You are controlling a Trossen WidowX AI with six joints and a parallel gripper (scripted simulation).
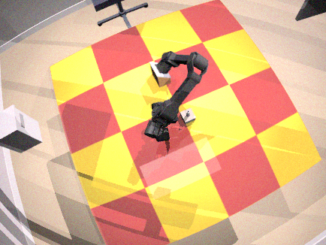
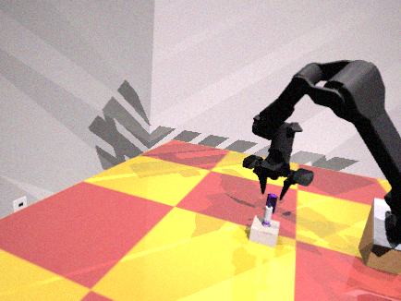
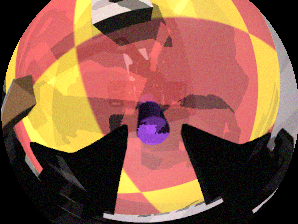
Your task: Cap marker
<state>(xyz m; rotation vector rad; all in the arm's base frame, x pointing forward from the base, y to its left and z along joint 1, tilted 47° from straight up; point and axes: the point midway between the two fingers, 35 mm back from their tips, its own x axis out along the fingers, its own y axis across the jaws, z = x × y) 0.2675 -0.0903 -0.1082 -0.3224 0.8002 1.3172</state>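
The purple cap lies 20 mm below my gripper tip. Round my gripper tip: white holder block 150 mm to the left, 30 mm below, 10 mm ahead.
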